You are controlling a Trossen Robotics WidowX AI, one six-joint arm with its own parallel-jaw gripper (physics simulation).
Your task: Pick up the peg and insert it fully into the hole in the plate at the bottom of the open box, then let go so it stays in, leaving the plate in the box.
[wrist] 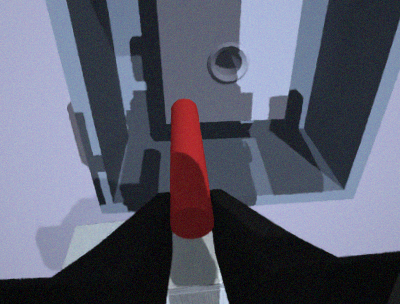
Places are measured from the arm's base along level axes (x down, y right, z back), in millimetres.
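Where they show: gripper, between the fingertips: [190, 203].
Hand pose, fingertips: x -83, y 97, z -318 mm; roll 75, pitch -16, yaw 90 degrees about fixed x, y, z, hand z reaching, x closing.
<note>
Each offset is from my fingertips to the top centre of the thing.
The red peg {dx -13, dy +1, dz -3 mm} [187, 155] is held between the two black fingers of my gripper [190, 203], which is shut on it. The peg's far end points toward the inside of the open box [227, 199]. The plate {dx +120, dy +32, dz +2 mm} [197, 30] lies at the bottom of the box, partly in shadow. The round hole [228, 59] with its raised rim is in the plate, above and to the right of the peg's far end in the view. The peg is apart from the hole. How high the peg's tip is over the plate is hard to tell.
The box's side walls [95, 105] [350, 85] rise left and right, and its near wall edge crosses below the plate. A pale block [92, 239] lies outside the box, partly hidden behind the fingers. Shadows of the arm fall across the box.
</note>
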